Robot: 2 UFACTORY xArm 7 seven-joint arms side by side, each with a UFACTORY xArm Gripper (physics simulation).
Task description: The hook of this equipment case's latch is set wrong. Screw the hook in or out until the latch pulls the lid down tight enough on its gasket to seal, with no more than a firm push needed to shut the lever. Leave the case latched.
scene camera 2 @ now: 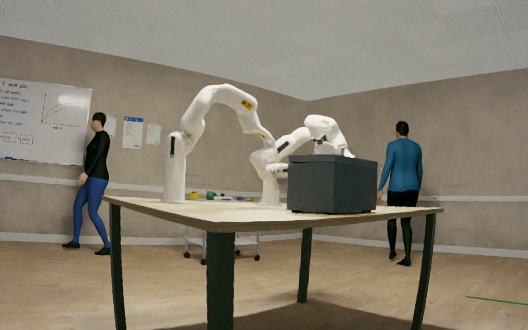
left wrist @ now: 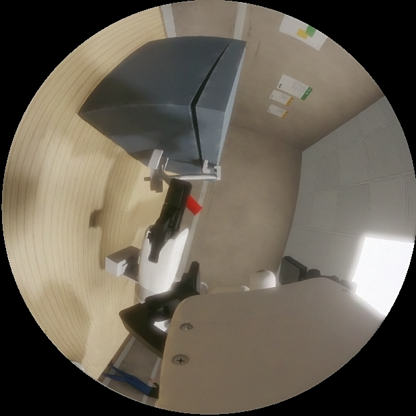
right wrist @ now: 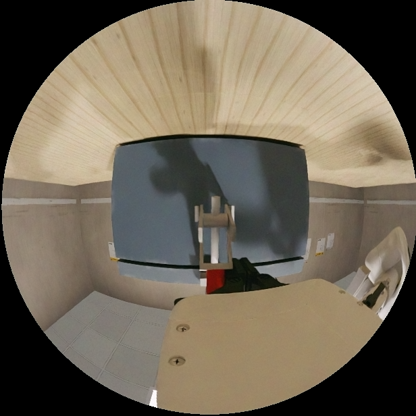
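Where they show: left gripper, fingertip midpoint: [scene camera 2: 309, 149]; left arm's base at its link origin: [scene camera 2: 270, 204]; right arm's base at its link origin: [scene camera 2: 174, 202].
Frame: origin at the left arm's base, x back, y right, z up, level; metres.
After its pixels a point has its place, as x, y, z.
Note:
The dark grey case [scene camera 2: 332, 187] {-0.820, 0.345, 0.093} [left wrist: 140, 75] [right wrist: 145, 200] stands on the table; a dark gap runs under its lid [left wrist: 220, 87] [right wrist: 150, 270]. The white latch base [left wrist: 156, 167] [right wrist: 215, 220] is on the front. Its hook rod [left wrist: 192, 177] reaches up to the keeper [left wrist: 209, 169] at the lid. The red lever handle [left wrist: 194, 205] [right wrist: 215, 281] stands out from the front, tilted partly up. My right gripper [left wrist: 182, 180] [right wrist: 237, 269] is shut and beside the handle, covering part of it in the left wrist view. My left gripper is open, apart from the latch.
The wooden table [scene camera 2: 235, 212] {-0.658, 0.616, 0.000} [left wrist: 45, 150] [right wrist: 150, 75] carries both arm bases. The right arm [scene camera 2: 200, 107] {-0.269, 0.590, 0.420} arches over from the left; the left arm [scene camera 2: 320, 130] {-0.230, -0.155, 0.422} is behind the case. Two people [scene camera 2: 97, 155] [scene camera 2: 404, 165] stand beyond the table. A cart with small items is behind it.

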